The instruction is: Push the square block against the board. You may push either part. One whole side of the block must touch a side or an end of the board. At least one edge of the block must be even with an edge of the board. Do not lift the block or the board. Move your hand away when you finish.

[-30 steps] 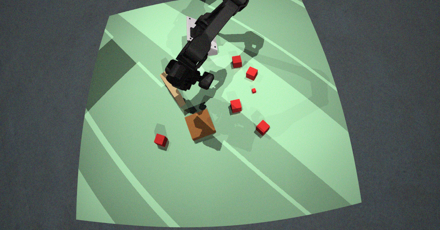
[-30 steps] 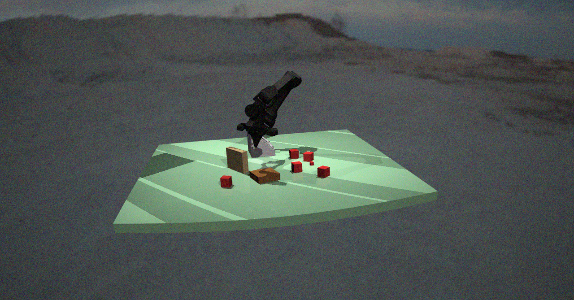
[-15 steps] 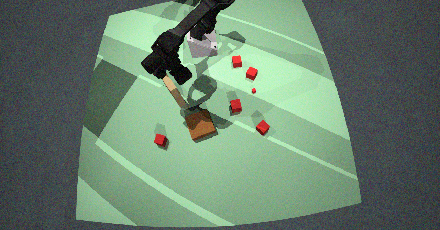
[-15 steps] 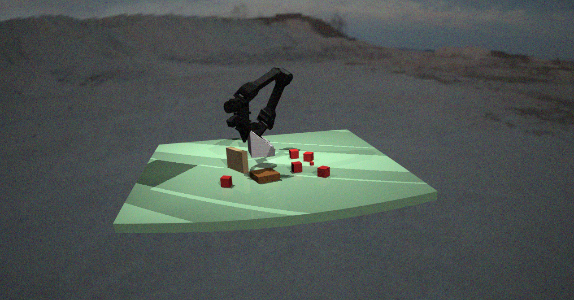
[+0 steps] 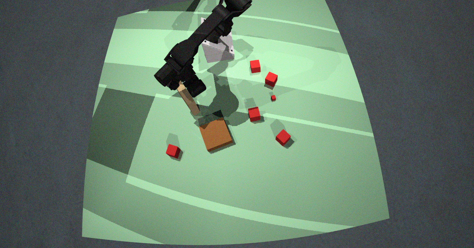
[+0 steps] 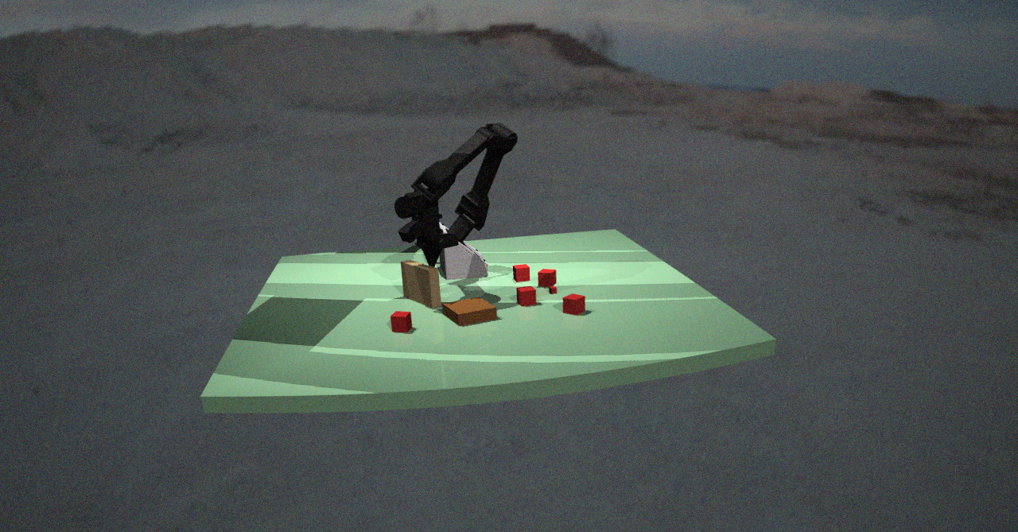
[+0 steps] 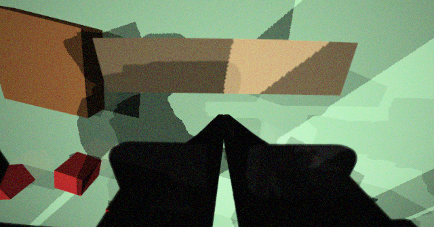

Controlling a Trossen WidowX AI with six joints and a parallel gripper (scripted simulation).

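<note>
Right now my gripper tip is 4 cm to the left of the tan board, 3 cm above it and 2 cm short of it. Also, from my gripper tip: square block (19 cm ahead, 7 cm to the left, 7 cm below); then tiny red cube (32 cm to the left, 8 cm below, 6 cm ahead).
</note>
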